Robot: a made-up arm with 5 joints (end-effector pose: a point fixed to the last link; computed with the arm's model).
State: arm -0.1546 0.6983 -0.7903 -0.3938 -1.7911
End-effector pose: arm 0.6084 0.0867 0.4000 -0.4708 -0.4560 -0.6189
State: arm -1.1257 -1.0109 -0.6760 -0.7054 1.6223
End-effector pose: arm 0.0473 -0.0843 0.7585 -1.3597 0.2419 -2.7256
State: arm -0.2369 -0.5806 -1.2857 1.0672 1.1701
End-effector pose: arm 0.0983 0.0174 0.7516 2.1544 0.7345 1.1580
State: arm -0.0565 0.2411 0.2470 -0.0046 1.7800
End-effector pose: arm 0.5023 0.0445 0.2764 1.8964 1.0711 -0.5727
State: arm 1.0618 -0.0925 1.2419 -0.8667 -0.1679
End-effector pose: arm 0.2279 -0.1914 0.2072 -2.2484 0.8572 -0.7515
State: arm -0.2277 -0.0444 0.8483 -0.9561 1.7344
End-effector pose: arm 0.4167 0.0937 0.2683 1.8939 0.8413 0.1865
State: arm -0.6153 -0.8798 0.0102 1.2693 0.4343
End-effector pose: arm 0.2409 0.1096 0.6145 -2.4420 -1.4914 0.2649
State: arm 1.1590 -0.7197 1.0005 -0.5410 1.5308
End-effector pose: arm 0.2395 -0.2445 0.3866 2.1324 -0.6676 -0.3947
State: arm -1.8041 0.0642 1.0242 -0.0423 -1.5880
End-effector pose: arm 0.0533 0.2163 0.1768 -1.5452 -0.3399 1.3475
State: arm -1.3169 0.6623 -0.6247 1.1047 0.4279
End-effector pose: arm 0.2104 0.4371 0.3205 1.8052 2.0140 -1.3681
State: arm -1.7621 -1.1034 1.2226 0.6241 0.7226
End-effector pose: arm 0.0580 0.1952 0.3528 1.0947 2.5576 -0.6133
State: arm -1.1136 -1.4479 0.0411 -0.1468 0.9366
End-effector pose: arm 0.0771 -0.0289 0.6975 -1.3636 -1.2341 -2.2296
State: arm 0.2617 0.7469 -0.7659 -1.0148 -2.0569
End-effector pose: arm 0.5983 -0.1198 0.4050 -0.1844 -0.8775 -0.9972
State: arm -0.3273 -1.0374 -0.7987 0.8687 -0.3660
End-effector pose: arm 0.0353 -0.0159 0.7294 -1.3977 -1.1964 -1.3385
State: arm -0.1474 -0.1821 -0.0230 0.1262 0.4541
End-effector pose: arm 0.4818 0.0700 0.5075 -2.7254 -0.9912 -0.5105
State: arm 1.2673 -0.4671 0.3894 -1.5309 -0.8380
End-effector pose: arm 0.2053 -0.2823 0.5458 1.6405 0.8001 2.2546
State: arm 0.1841 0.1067 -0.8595 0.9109 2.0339
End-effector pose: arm 0.4686 -0.0438 0.5951 1.7741 0.6217 -0.4641
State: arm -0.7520 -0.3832 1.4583 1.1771 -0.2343
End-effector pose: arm 0.1786 0.0766 0.2283 -1.9009 0.1651 2.2877
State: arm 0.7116 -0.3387 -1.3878 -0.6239 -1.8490
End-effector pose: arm 0.1178 0.0053 0.7961 -0.3856 -2.3101 -1.3761
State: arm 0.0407 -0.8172 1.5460 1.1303 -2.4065
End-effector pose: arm 0.2110 0.0089 0.2515 -0.5608 2.0238 -0.3575
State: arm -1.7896 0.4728 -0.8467 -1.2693 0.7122
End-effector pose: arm 0.0041 0.4128 0.5588 -0.5531 -1.3574 -1.6138
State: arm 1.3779 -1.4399 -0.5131 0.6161 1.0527
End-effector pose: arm 0.0952 0.1696 0.6843 1.3865 -0.8095 0.6208
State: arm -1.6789 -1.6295 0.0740 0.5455 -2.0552
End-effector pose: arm 0.1083 -0.0565 0.6491 0.5875 -0.6315 0.8257
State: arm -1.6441 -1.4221 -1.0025 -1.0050 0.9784
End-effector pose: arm 0.1197 -0.3502 0.5799 -0.0081 0.6809 -1.9930
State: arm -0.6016 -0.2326 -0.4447 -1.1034 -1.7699
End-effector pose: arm 0.3444 0.1709 0.6902 0.5038 -1.4618 -0.5810
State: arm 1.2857 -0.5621 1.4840 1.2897 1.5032
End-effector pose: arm 0.1581 -0.0914 0.2446 -1.4176 -0.3774 1.3568
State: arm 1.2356 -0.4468 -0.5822 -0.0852 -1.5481
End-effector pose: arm 0.1876 -0.2010 0.7303 -1.1723 -0.6932 -2.1326
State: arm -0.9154 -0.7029 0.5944 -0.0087 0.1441
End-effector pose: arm 0.2796 0.2391 0.4806 -1.8683 -1.6613 -0.2914
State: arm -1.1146 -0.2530 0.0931 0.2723 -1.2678
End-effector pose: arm 0.2652 0.3294 0.4795 -0.9990 -0.6717 0.4155
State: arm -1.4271 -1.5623 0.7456 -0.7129 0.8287
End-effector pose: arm 0.1064 0.0825 0.6078 -1.0039 -1.3942 -1.9178
